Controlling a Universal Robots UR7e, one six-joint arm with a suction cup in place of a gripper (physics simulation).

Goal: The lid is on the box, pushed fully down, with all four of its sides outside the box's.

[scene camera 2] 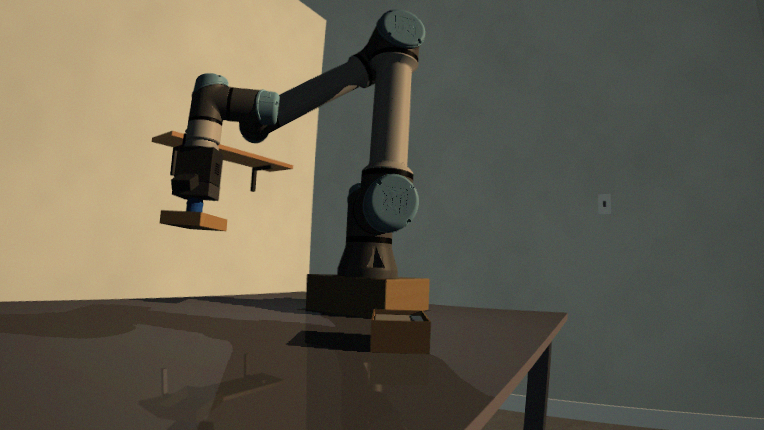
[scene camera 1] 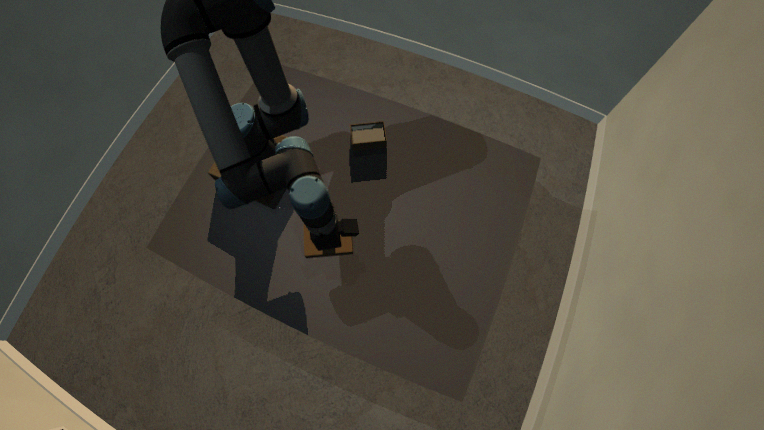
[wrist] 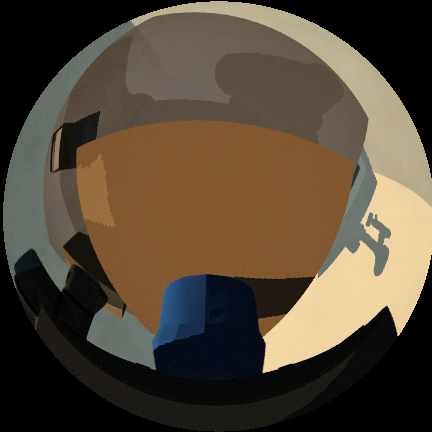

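The lid is an orange-brown, shallow rectangular piece, held roughly level in the air high above the table. My gripper, a blue suction cup, is shut on the lid's top face. The cup is hidden under the wrist in scene camera 1. The box stands upright and open on the table, with a light inside showing. The lid is well apart from the box, to its left and much higher in scene camera 2. The lid's underside is hidden.
The table carries the box and the arm's brown base block, which is close behind the box in scene camera 2. A wooden shelf on the pale wall shows behind the wrist. Arm shadows cross the table.
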